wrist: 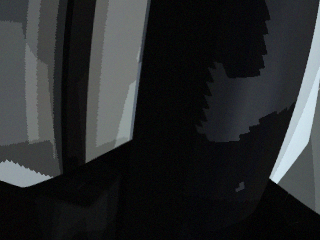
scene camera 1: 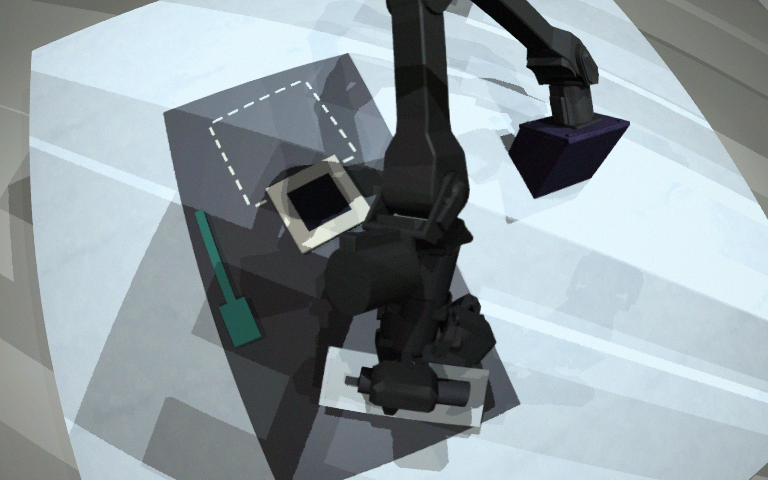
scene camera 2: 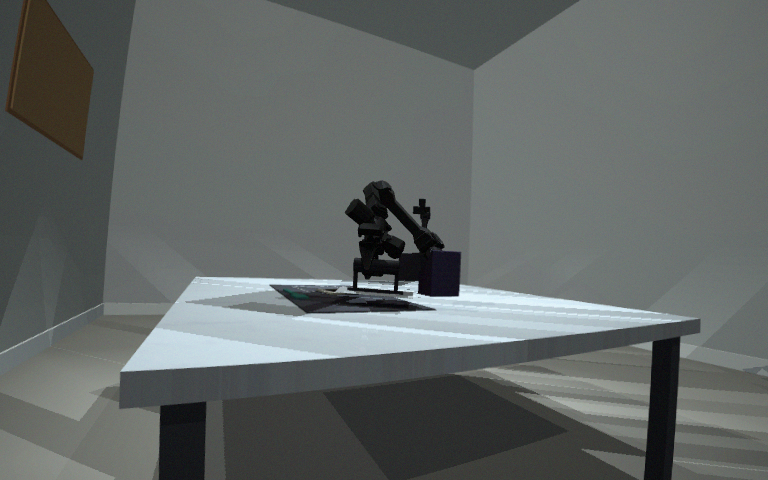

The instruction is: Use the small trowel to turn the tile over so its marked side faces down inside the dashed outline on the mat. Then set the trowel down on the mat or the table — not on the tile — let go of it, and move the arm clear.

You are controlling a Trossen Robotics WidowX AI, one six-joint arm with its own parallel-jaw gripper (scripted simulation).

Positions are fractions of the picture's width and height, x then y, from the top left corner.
In view: the gripper (scene camera 1: 0.51,0.84), a green trowel (scene camera 1: 0.31,0.66) and a dark mat (scene camera 1: 0.36,0.78).
The gripper also shows in the wrist view (wrist: 0.58,0.65) and in scene camera 2 (scene camera 2: 0.48,0.57). The dark mat shows as well in scene camera 2 (scene camera 2: 0.42,0.63). The wrist view misses the green trowel: it is out of frame.
